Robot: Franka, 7 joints.
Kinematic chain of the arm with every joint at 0, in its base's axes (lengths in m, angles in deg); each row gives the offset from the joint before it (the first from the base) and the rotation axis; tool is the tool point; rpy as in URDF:
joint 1: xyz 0 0 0.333 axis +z
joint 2: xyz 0 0 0 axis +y
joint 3: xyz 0 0 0.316 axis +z
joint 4: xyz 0.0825 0 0 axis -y
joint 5: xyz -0.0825 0 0.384 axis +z
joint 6: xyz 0 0 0 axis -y
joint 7: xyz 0.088 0 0 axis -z
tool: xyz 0 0 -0.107 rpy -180 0 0
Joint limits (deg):
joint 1: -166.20..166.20
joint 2: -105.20..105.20
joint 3: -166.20..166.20
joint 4: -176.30..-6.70
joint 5: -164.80..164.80
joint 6: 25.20..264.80
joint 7: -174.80..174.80
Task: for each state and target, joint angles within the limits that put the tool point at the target. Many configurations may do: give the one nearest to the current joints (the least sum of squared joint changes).
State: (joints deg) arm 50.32 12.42 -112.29 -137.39 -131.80 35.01 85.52
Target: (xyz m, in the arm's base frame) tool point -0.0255 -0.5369 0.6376
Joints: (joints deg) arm 41.75 -5.25 -121.83 -112.83 -138.05 50.81 85.52
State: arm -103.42 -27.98 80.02 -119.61 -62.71 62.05 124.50
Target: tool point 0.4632 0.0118 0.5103
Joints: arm -88.96 -33.53 93.07 -116.41 -61.64 61.35 124.50
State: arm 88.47 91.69 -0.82 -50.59 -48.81 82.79 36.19
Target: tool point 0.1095 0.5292 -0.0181
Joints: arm 90.30 75.80 -2.46 -71.66 -42.31 60.01 36.19
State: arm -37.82 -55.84 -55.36 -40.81 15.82 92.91 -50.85
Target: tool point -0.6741 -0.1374 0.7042
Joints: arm -23.75 -71.06 -69.77 -44.76 12.66 96.70 -50.85
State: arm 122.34 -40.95 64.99 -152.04 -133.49 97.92 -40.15
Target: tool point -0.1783 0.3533 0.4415
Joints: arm 91.14 -29.22 35.88 -158.10 -128.97 96.60 -40.15
